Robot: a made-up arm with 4 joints.
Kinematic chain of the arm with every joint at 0, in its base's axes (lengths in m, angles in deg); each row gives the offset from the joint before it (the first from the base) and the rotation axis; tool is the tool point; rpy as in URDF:
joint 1: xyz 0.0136 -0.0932 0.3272 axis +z
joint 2: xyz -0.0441 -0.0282 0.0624 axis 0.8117 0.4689 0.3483
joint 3: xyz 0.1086 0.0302 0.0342 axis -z
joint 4: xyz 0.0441 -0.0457 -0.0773 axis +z
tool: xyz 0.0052 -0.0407 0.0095 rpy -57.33 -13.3 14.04
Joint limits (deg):
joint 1: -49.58..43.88
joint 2: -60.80..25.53
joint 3: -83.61..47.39
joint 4: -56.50..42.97
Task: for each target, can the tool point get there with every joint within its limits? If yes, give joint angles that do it. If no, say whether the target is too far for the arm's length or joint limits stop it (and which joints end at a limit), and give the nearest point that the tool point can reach.
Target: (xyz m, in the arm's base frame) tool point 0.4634 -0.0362 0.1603
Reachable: no: too far | nearest point 0.1706 -0.0733 0.3311 | short by 0.341 m
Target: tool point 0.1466 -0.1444 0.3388
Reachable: yes | joints 8.22 8.33 6.34 30.66
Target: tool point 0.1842 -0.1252 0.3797
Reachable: yes | joints -10.67 -21.37 -66.03 32.26
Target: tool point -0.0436 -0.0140 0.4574
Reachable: no: joint limits stop it (at a limit: joint 1, joint 2, joint 3) | nearest point -0.0518 -0.1471 0.4305 | short by 0.136 m
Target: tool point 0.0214 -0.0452 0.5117
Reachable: no: joint limits stop it (at a limit: joint 1, joint 2, joint 4) | nearest point 0.1289 -0.1064 0.4735 | short by 0.129 m
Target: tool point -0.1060 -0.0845 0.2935
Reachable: no: joint limits stop it (at a limit: joint 1, joint 2, joint 3) | nearest point -0.0117 -0.1379 0.3300 | short by 0.114 m
